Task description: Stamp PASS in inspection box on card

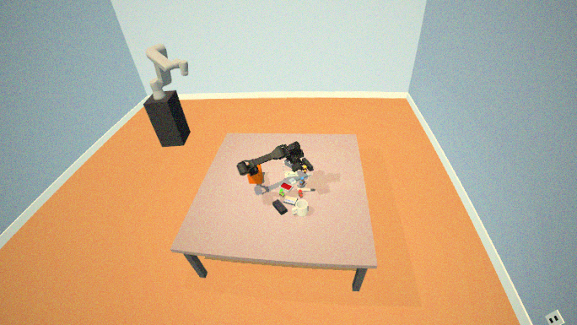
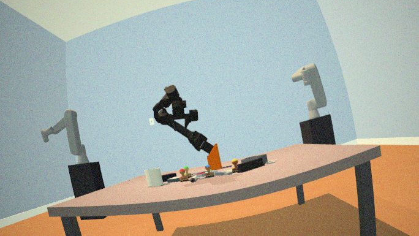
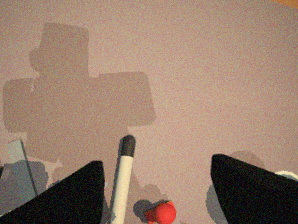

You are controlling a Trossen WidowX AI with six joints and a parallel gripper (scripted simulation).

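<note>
Now: the green-knob stamp 170 mm behind my gripper tip, 20 mm to the right of it and 230 mm below it. From my gripper tip the other things lie so: blue-knob stamp: 10 mm behind, 90 mm to the left, 230 mm below; then red-knob stamp: 30 mm behind, 40 mm to the right, 230 mm below; then stamp pad box: 100 mm behind, 80 mm to the right, 240 mm below.
</note>
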